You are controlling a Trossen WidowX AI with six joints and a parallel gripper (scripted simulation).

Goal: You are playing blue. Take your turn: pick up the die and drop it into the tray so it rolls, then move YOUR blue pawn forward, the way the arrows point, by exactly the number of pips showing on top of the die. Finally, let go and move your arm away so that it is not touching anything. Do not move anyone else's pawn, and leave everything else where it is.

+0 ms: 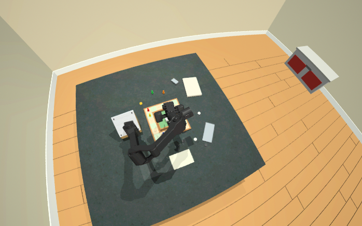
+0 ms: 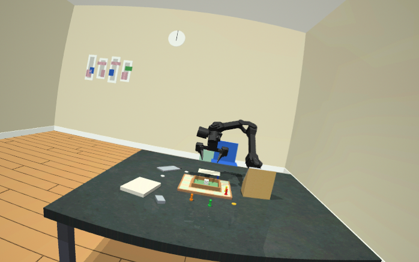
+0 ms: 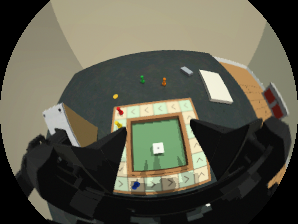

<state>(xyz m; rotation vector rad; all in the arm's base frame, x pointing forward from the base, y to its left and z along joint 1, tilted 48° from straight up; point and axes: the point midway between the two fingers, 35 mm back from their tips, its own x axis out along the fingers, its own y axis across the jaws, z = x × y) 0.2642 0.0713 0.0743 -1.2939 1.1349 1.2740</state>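
Now: the blue pawn 6 cm behind my gripper tip, 12 cm to the right of it and 13 cm below it. From my gripper tip the other things lie so: yellow pawn 12 cm behind, 6 cm to the left, 13 cm below; then green tray 15 cm below; then white die 2 cm to the right, 13 cm below.
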